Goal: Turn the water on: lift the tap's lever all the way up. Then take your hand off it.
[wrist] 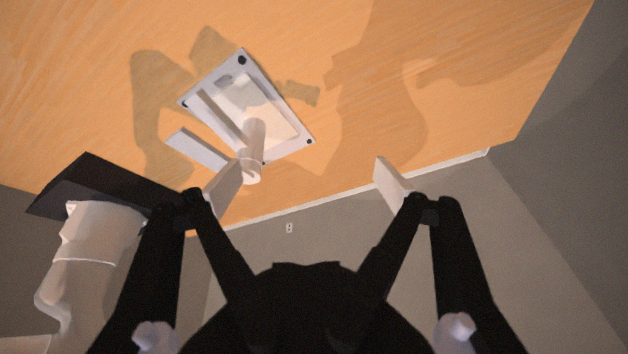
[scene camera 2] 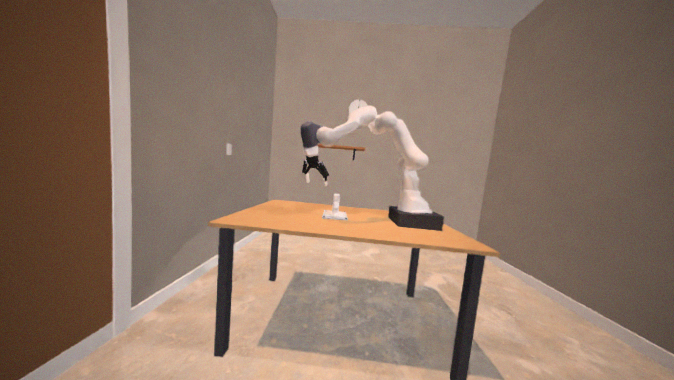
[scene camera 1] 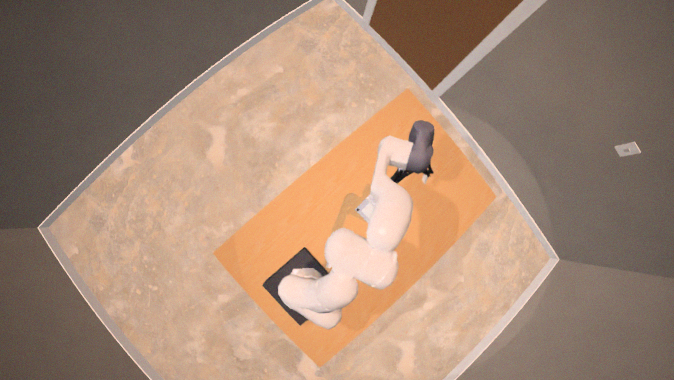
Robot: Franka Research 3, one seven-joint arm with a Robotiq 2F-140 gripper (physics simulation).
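Note:
The white tap (scene camera 1: 366, 208) (scene camera 2: 336, 205) (wrist: 254, 136) stands upright on its pale base plate (scene camera 2: 329, 215) (wrist: 300, 137). The arm hides most of it in scene camera 1. In the wrist view a flat white bar, which looks like the lever (wrist: 199, 151), runs left from the top of the column; its exact tilt is hard to tell. A second, narrower bar lies beside it over the plate. My gripper (scene camera 1: 413, 175) (scene camera 2: 317, 182) (wrist: 308, 168) is wide open and empty. It hangs above and to the left of the tap in scene camera 2, apart from it.
The tap stands on the orange table (scene camera 1: 280, 220) (scene camera 2: 280, 225) (wrist: 60, 60). The arm's black base block (scene camera 1: 303, 257) (scene camera 2: 416, 220) (wrist: 115, 182) stands at the table's other end. The arm reaches over the tap. A wall (scene camera 1: 575, 175) rises beyond the table's far end.

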